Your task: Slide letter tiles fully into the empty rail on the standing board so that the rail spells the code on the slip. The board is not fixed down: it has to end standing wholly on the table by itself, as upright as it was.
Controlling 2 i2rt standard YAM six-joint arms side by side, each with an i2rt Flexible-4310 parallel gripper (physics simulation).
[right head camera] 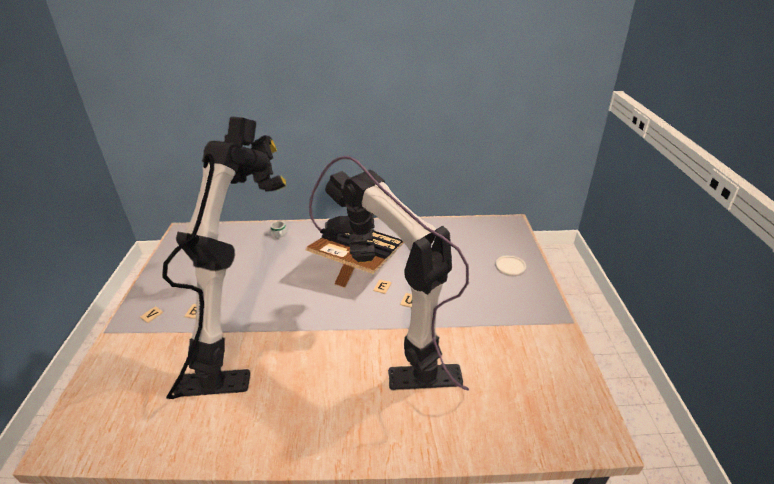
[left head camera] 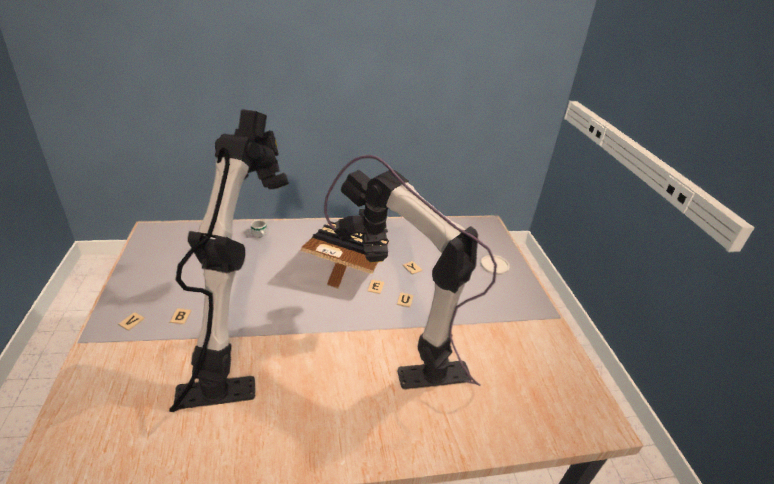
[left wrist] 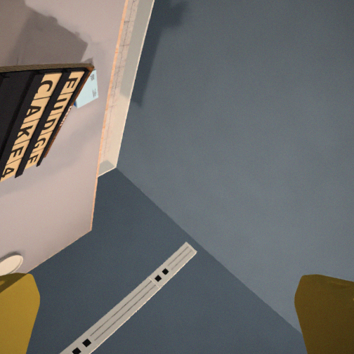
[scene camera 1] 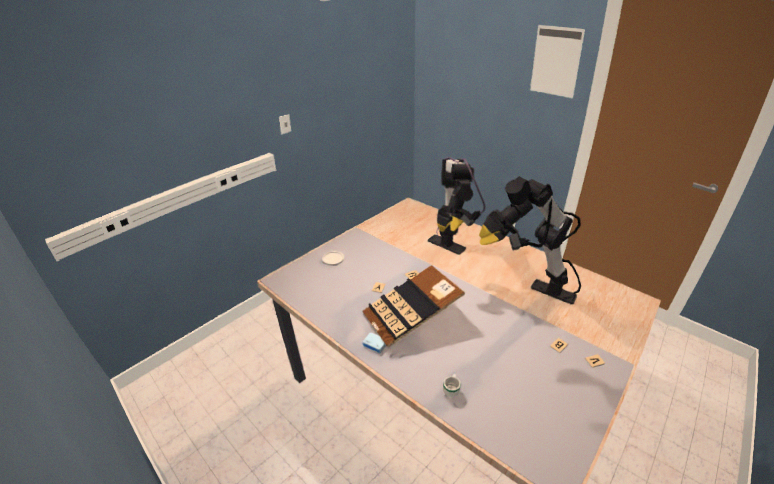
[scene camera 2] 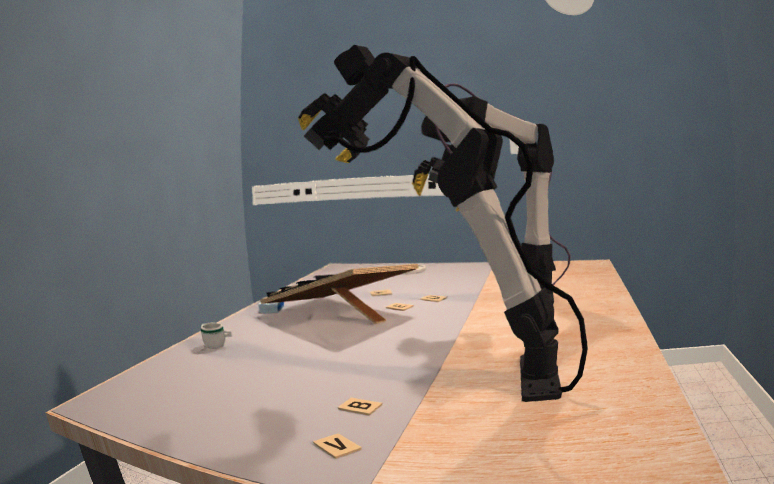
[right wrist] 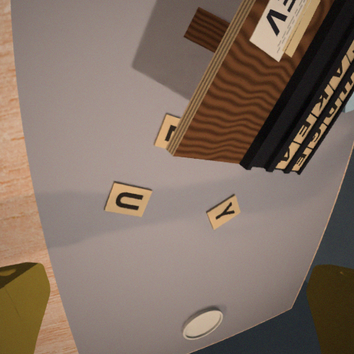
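Pixels of known places: left gripper, fingertip midpoint: [right head camera: 279, 166] [left head camera: 280, 163] [scene camera 1: 480, 240]; right gripper, fingertip midpoint: [right head camera: 364, 243] [left head camera: 371, 243] [scene camera 1: 446, 231] [scene camera 2: 437, 203]; left arm's base at its link origin: [right head camera: 213, 384] [left head camera: 215, 393] [scene camera 1: 553, 292] [scene camera 2: 539, 377]; right arm's base at its link origin: [right head camera: 425, 377] [left head camera: 434, 375] [scene camera 1: 446, 245].
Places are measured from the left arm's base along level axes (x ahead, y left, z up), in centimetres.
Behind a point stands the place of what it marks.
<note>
The board [left head camera: 353, 256] {z 11.4, x 38.1, y -42.7 cm} [scene camera 1: 425, 279] {z 10.9, x 37.1, y -45.1 cm} [scene camera 2: 348, 280] {z 11.2, x 43.2, y -34.4 cm} [right wrist: 212, 120] leans on its rear leg. Two rails hold tiles, one reading FUDGE; the rail [scene camera 1: 419, 299] {z 9.9, x 47.7, y -41.0 cm} nearest the slip is empty. On the slip [left head camera: 329, 249] {z 12.9, x 40.9, y -35.3 cm} [scene camera 1: 444, 288] {z 13.3, x 39.8, y -34.6 cm} I can read EV; further letters are unclear. Tiles E [left head camera: 375, 286] {z 0.6, x 34.5, y -50.0 cm} [scene camera 2: 399, 307] {z 0.6, x 34.4, y -48.8 cm}, U [left head camera: 405, 299] {z 0.6, x 26.7, y -58.4 cm} [right wrist: 128, 199] and Y [left head camera: 412, 267] {z 0.6, x 42.7, y -65.5 cm} [right wrist: 224, 212] lie near the board. Tiles B [left head camera: 180, 315] {z 0.6, x 29.9, y 11.8 cm} [scene camera 2: 360, 405] {z 0.6, x 29.6, y 11.8 cm} and V [left head camera: 131, 320] {z 0.6, x 29.7, y 25.9 cm} [scene camera 2: 336, 444] {z 0.6, x 29.6, y 25.9 cm} lie at the left. My left gripper [left wrist: 166, 291] [scene camera 2: 325, 138] {z 43.0, x 43.6, y -21.3 cm} is open, high up. My right gripper [right wrist: 177, 281] is open and empty, above the board's height.
A mug [left head camera: 258, 228] {z 4.9, x 68.1, y -12.4 cm} [scene camera 1: 451, 385] {z 0.9, x 68.9, y -13.3 cm} [scene camera 2: 212, 335] {z 3.7, x 69.4, y -9.9 cm} stands near the far table edge. A round white dish [left head camera: 494, 263] {z 0.9, x 40.2, y -96.8 cm} [scene camera 1: 332, 258] {z 0.9, x 39.7, y -96.9 cm} [right wrist: 202, 324] lies at the right in the head views. A light blue block [scene camera 1: 373, 342] {z 2.7, x 70.6, y -45.8 cm} [scene camera 2: 271, 308] {z 1.5, x 68.1, y -42.4 cm} [left wrist: 88, 90] is by the board's low edge.
</note>
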